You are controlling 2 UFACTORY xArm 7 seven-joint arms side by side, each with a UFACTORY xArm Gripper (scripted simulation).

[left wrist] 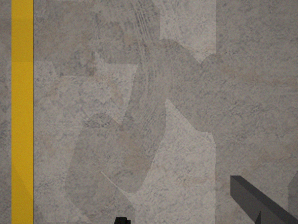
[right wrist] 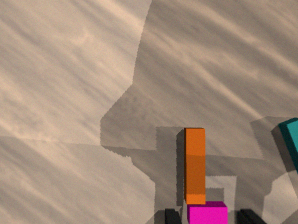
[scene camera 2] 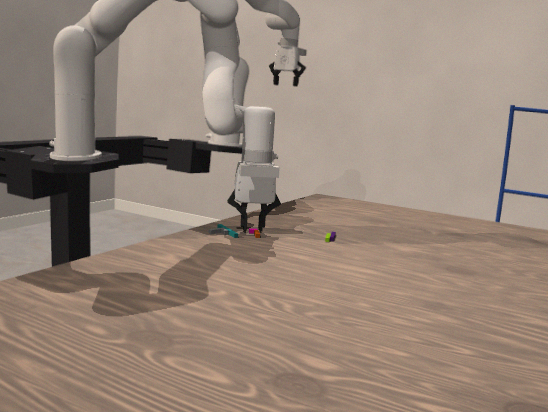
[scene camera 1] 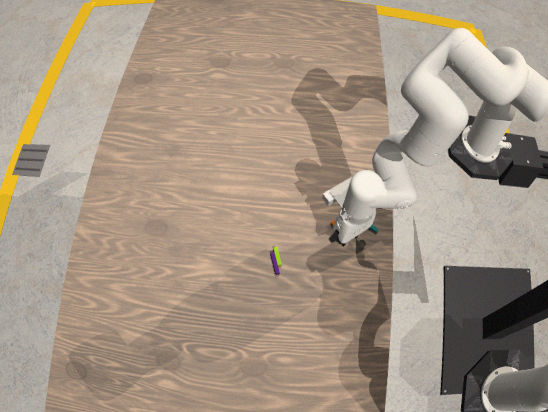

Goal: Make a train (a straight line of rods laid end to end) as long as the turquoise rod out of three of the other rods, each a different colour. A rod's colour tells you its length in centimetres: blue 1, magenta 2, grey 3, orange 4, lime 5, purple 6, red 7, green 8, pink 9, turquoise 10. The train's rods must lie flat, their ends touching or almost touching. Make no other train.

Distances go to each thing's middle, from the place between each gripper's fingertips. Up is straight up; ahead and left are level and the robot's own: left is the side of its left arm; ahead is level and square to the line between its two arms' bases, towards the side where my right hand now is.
Scene:
I see the orange rod [right wrist: 194,138] 3 cm ahead of my right hand [scene camera 2: 252,230], 3 cm to the right of it and 2 cm below it.
I see the orange rod 39 cm ahead of my left hand [scene camera 2: 285,85], 89 cm to the right of it and 41 cm below it.

